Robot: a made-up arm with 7 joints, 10 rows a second.
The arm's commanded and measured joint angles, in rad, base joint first. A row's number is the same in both.
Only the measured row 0 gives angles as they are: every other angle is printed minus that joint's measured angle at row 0.
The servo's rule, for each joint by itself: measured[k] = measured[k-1] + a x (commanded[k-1-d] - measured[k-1]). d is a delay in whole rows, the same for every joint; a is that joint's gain. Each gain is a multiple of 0.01, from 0.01 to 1. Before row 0 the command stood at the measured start. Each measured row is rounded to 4 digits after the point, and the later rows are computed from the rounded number. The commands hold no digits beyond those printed.
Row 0, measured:
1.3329 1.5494 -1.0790 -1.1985 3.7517 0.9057 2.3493
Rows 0 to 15, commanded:
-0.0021 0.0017 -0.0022 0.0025 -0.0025 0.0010 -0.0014
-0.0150 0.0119 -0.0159 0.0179 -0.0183 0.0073 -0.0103
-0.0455 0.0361 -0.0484 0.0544 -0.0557 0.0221 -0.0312
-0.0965 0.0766 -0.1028 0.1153 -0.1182 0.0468 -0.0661
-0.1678 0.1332 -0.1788 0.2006 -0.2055 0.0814 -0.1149
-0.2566 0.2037 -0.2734 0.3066 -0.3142 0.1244 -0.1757
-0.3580 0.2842 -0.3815 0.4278 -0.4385 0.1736 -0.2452
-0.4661 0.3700 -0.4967 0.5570 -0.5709 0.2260 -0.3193
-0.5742 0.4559 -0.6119 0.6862 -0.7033 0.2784 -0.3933
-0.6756 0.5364 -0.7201 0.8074 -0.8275 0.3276 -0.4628
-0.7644 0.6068 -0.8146 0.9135 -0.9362 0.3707 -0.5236
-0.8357 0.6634 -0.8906 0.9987 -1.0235 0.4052 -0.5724
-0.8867 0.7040 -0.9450 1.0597 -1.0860 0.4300 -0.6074
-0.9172 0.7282 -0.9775 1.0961 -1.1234 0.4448 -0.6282
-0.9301 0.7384 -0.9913 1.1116 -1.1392 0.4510 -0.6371
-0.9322 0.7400 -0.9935 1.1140 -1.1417 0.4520 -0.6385
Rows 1 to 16, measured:
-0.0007 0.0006 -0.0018 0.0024 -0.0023 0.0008 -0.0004
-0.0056 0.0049 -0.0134 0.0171 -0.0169 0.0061 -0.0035
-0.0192 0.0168 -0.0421 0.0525 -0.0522 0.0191 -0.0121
-0.0455 0.0395 -0.0919 0.1122 -0.1123 0.0415 -0.0288
-0.0871 0.0751 -0.1632 0.1962 -0.1971 0.0738 -0.0555
-0.1447 0.1240 -0.2536 0.3011 -0.3037 0.1148 -0.0928
-0.2172 0.1849 -0.3585 0.4215 -0.4264 0.1624 -0.1400
-0.3018 0.2552 -0.4718 0.5502 -0.5579 0.2139 -0.1956
-0.3944 0.3315 -0.5867 0.6794 -0.6902 0.2661 -0.2569
-0.4900 0.4094 -0.6961 0.8010 -0.8151 0.3159 -0.3207
-0.5833 0.4844 -0.7933 0.9079 -0.9253 0.3603 -0.3836
-0.6691 0.5524 -0.8731 0.9942 -1.0147 0.3967 -0.4421
-0.7431 0.6100 -0.9321 1.0564 -1.0796 0.4237 -0.4933
-0.8023 0.6549 -0.9693 1.0941 -1.1195 0.4408 -0.5351
-0.8458 0.6866 -0.9873 1.1107 -1.1374 0.4491 -0.5667
-0.8752 0.7069 -0.9924 1.1138 -1.1413 0.4514 -0.5890
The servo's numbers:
d 0
a 0.34 0.38 0.82 0.95 0.91 0.81 0.31

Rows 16 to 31, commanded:
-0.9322 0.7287 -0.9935 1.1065 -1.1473 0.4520 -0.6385
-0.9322 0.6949 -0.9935 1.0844 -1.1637 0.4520 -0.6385
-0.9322 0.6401 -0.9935 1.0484 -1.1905 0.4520 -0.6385
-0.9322 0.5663 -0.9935 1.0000 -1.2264 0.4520 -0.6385
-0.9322 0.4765 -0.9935 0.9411 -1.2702 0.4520 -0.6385
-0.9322 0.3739 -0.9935 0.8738 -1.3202 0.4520 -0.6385
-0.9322 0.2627 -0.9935 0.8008 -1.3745 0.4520 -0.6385
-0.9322 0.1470 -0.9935 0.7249 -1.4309 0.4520 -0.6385
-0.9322 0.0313 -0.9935 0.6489 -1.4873 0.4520 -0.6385
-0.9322 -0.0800 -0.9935 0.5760 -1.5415 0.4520 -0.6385
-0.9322 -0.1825 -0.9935 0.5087 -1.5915 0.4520 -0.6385
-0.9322 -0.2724 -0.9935 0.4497 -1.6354 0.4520 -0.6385
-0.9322 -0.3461 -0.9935 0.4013 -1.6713 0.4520 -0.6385
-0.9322 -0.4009 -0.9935 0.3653 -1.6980 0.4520 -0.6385
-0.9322 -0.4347 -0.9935 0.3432 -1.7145 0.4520 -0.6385
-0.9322 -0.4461 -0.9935 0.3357 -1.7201 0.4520 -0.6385
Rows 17 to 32, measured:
-0.8946 0.7152 -0.9933 1.1069 -1.1468 0.4519 -0.6043
-0.9074 0.7075 -0.9935 1.0855 -1.1622 0.4520 -0.6149
-0.9158 0.6819 -0.9935 1.0503 -1.1880 0.4520 -0.6222
-0.9214 0.6380 -0.9935 1.0025 -1.2229 0.4520 -0.6273
-0.9251 0.5766 -0.9935 0.9442 -1.2659 0.4520 -0.6308
-0.9275 0.4996 -0.9935 0.8773 -1.3153 0.4520 -0.6332
-0.9291 0.4096 -0.9935 0.8046 -1.3692 0.4520 -0.6348
-0.9302 0.3098 -0.9935 0.7289 -1.4253 0.4520 -0.6359
-0.9309 0.2040 -0.9935 0.6529 -1.4817 0.4520 -0.6367
-0.9313 0.0961 -0.9935 0.5798 -1.5361 0.4520 -0.6373
-0.9316 -0.0098 -0.9935 0.5123 -1.5865 0.4520 -0.6377
-0.9318 -0.1096 -0.9935 0.4528 -1.6310 0.4520 -0.6379
-0.9319 -0.1995 -0.9935 0.4039 -1.6677 0.4520 -0.6381
-0.9320 -0.2760 -0.9935 0.3672 -1.6953 0.4520 -0.6382
-0.9321 -0.3363 -0.9935 0.3444 -1.7128 0.4520 -0.6383
-0.9321 -0.3780 -0.9935 0.3361 -1.7194 0.4520 -0.6384

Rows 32 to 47, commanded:
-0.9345 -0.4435 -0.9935 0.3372 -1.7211 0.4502 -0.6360
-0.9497 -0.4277 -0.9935 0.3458 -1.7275 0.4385 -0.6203
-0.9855 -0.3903 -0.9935 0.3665 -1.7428 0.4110 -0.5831
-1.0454 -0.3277 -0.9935 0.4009 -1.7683 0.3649 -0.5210
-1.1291 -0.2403 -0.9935 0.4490 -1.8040 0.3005 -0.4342
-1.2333 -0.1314 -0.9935 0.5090 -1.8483 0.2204 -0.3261
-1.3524 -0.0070 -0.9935 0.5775 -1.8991 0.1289 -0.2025
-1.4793 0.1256 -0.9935 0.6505 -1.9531 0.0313 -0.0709
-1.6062 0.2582 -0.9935 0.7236 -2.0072 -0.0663 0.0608
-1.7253 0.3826 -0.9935 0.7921 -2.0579 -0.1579 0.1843
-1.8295 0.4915 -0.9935 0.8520 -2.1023 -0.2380 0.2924
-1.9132 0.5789 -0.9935 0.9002 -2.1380 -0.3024 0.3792
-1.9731 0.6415 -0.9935 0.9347 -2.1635 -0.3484 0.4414
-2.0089 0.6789 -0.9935 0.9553 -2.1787 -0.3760 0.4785
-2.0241 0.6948 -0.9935 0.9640 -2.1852 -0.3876 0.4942
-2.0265 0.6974 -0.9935 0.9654 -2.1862 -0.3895 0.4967
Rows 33 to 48, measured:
-0.9329 -0.4029 -0.9935 0.3371 -1.7209 0.4505 -0.6377
-0.9386 -0.4123 -0.9935 0.3454 -1.7269 0.4408 -0.6323
-0.9545 -0.4039 -0.9935 0.3654 -1.7414 0.4167 -0.6170
-0.9854 -0.3749 -0.9935 0.3991 -1.7659 0.3747 -0.5872
-1.0343 -0.3238 -0.9935 0.4465 -1.8006 0.3146 -0.5398
-1.1020 -0.2507 -0.9935 0.5059 -1.8440 0.2383 -0.4736
-1.1871 -0.1581 -0.9935 0.5739 -1.8941 0.1497 -0.3896
-1.2864 -0.0503 -0.9935 0.6467 -1.9478 0.0538 -0.2908
-1.3951 0.0669 -0.9935 0.7198 -2.0019 -0.0435 -0.1818
-1.5074 0.1869 -0.9935 0.7885 -2.0529 -0.1362 -0.0683
-1.6169 0.3026 -0.9935 0.8488 -2.0979 -0.2187 0.0435
-1.7176 0.4076 -0.9935 0.8976 -2.1344 -0.2865 0.1476
-1.8045 0.4965 -0.9935 0.9328 -2.1609 -0.3366 0.2387
-1.8740 0.5658 -0.9935 0.9542 -2.1771 -0.3685 0.3130
-1.9250 0.6148 -0.9935 0.9635 -2.1845 -0.3840 0.3692
-1.9595 0.6462 -0.9935 0.9653 -2.1860 -0.3885 0.4087

